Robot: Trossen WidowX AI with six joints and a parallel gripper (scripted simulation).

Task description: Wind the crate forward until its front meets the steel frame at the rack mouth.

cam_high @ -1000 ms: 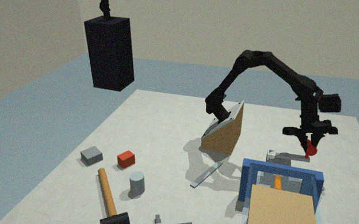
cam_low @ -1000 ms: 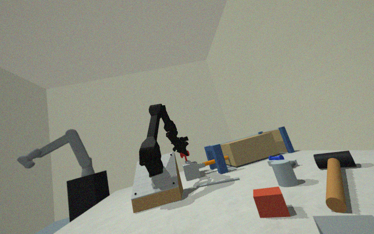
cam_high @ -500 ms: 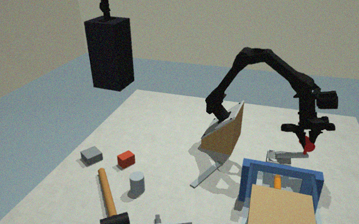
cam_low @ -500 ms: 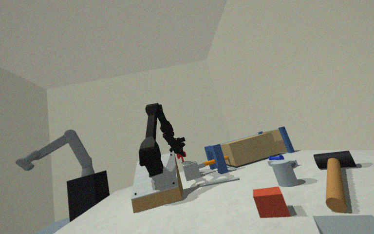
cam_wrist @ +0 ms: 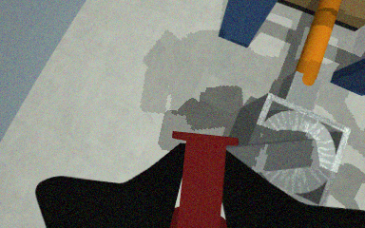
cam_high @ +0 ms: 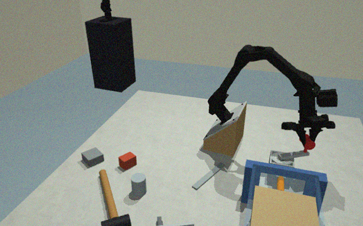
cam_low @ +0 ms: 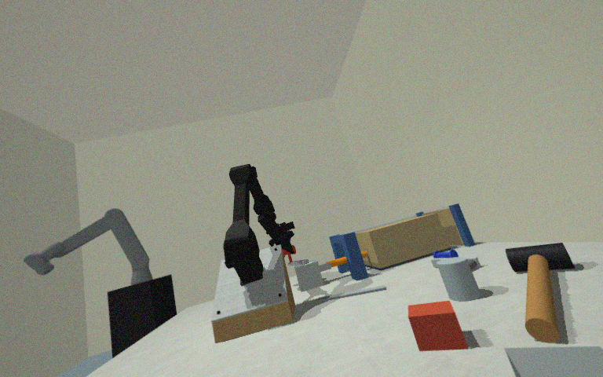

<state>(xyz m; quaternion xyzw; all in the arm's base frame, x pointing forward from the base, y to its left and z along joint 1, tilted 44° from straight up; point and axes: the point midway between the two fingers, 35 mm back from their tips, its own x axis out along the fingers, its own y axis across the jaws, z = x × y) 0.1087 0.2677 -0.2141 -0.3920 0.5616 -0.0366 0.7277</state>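
The red-knobbed crank handle lies 40 mm to the right of my gripper tip, 30 mm below it and 10 mm ahead of it. The rest, counted from my gripper tip: blue steel frame (200 mm ahead, 80 mm to the right, 30 mm below); then red knob (10 mm to the right, 10 mm behind); then winch (100 mm to the right, 100 mm below, 30 mm ahead).
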